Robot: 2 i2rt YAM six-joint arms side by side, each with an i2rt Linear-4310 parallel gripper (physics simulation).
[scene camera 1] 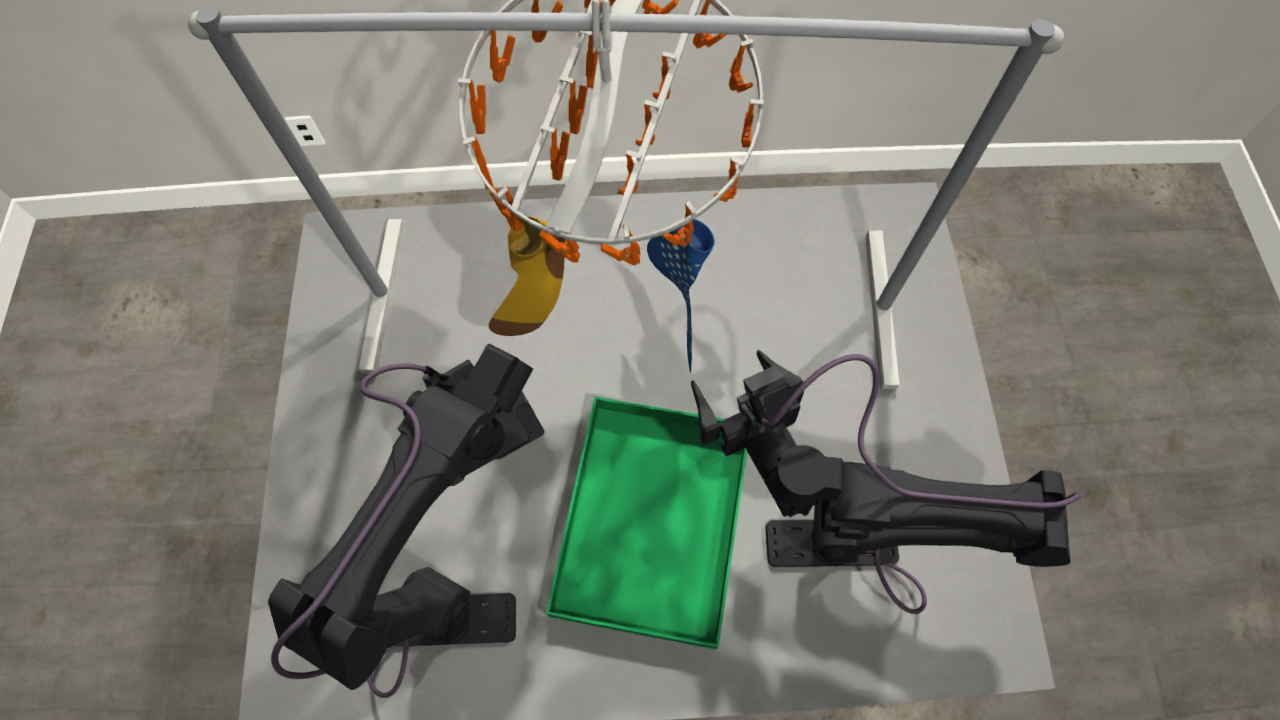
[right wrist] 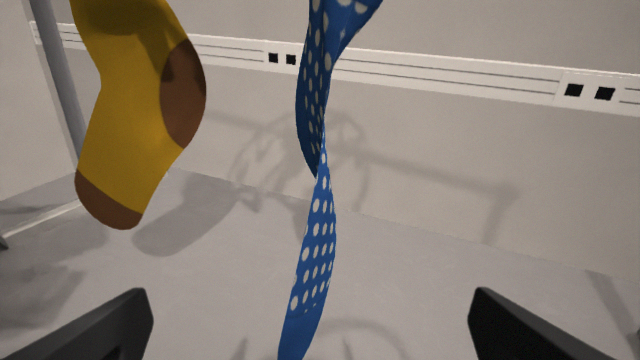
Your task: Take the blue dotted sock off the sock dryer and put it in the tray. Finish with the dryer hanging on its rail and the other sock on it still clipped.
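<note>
The blue dotted sock (scene camera 1: 673,259) (right wrist: 320,240) hangs twisted, its cuff at an orange clip (scene camera 1: 684,230) of the round white dryer (scene camera 1: 461,111). The dryer hangs on the grey rail (scene camera 1: 402,24). The yellow sock (scene camera 1: 535,286) (right wrist: 130,100) hangs from the dryer to the left, clipped at its cuff. The green tray (scene camera 1: 653,537) is empty. My right gripper (scene camera 1: 726,368) (right wrist: 311,303) is open; in its wrist view the blue sock's lower part shows between the fingers, but depth is unclear. My left gripper (scene camera 1: 501,385) is open, low at the left, its fingertips mostly hidden.
Grey posts (scene camera 1: 299,161) (scene camera 1: 966,161) stand at both sides on white feet (scene camera 1: 381,295) (scene camera 1: 881,313). Several empty orange clips hang around the dryer. The right gripper is over the tray's back right corner. The wall is behind the grey mat (scene camera 1: 948,626).
</note>
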